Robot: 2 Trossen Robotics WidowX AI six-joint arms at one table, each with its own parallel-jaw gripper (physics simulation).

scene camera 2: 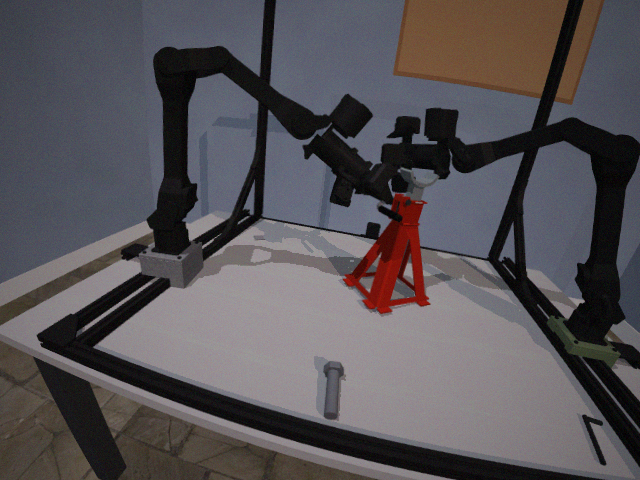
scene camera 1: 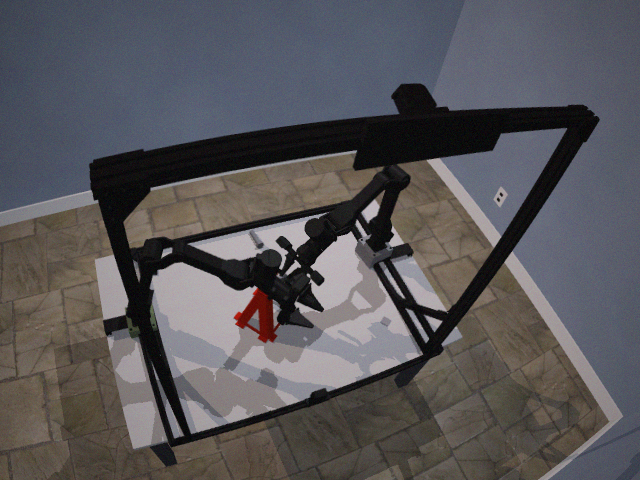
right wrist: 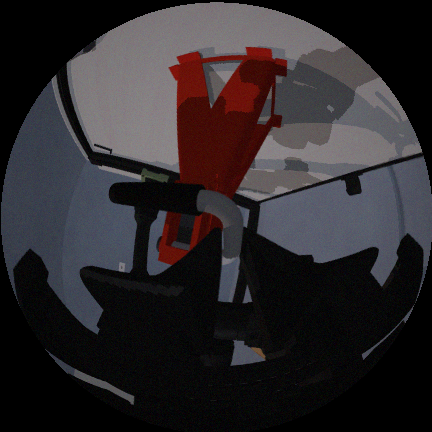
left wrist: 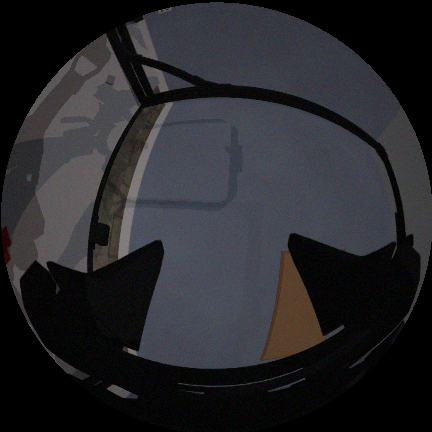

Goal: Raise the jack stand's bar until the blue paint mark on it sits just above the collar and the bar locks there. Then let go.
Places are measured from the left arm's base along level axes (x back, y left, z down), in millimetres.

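Pixels of known places: left gripper, between the fingertips: (scene camera 1: 318, 319) (left wrist: 227, 244); right gripper, between the fingertips: (scene camera 2: 391, 203) (right wrist: 229, 233); left arm's base, origin of its link: (scene camera 2: 583, 333) (right wrist: 152, 181); right arm's base, origin of its link: (scene camera 2: 171, 247) (scene camera 1: 376, 244).
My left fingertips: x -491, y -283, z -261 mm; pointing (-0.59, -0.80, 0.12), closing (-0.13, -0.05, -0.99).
Observation:
Ahead of a thing's pixels: the offset from my left fingertips to its middle. "spot": to the spot under its first point. Level surfaces: height alone.
The red jack stand (scene camera 1: 266, 315) (scene camera 2: 385, 273) (right wrist: 202, 135) stands upright on the table. Its grey bar {dx +72, dy +208, dz +130 mm} (scene camera 2: 415, 193) rises a short way from the collar and carries a grey U-shaped saddle {spot: dx +91, dy +185, dz +26 mm} (scene camera 2: 424, 179). I see no blue mark on the bar. The lever has a black grip (scene camera 2: 390, 212) (right wrist: 155, 198) and a grey bent rod {spot: dx +2, dy +226, dz +94 mm} (right wrist: 222, 207). My right gripper (right wrist: 229, 233) is shut on the lever's grey rod, beside the stand's top. My left gripper (scene camera 1: 316, 318) (left wrist: 227, 244) is open and empty; it hangs at saddle height, behind the saddle in scene camera 2, where its fingers are hidden.
A grey bolt {dx -2, dy +540, dz +292 mm} (scene camera 1: 256, 238) (scene camera 2: 332, 391) lies on the table {dz +304 mm} (scene camera 2: 248, 351) near the front in scene camera 2. A black hex key {dx +408, dy +513, dz +301 mm} (scene camera 2: 595, 440) (right wrist: 103, 148) lies at the front right there. A black frame (scene camera 1: 310, 136) spans over the table. The two arms are close together above the stand.

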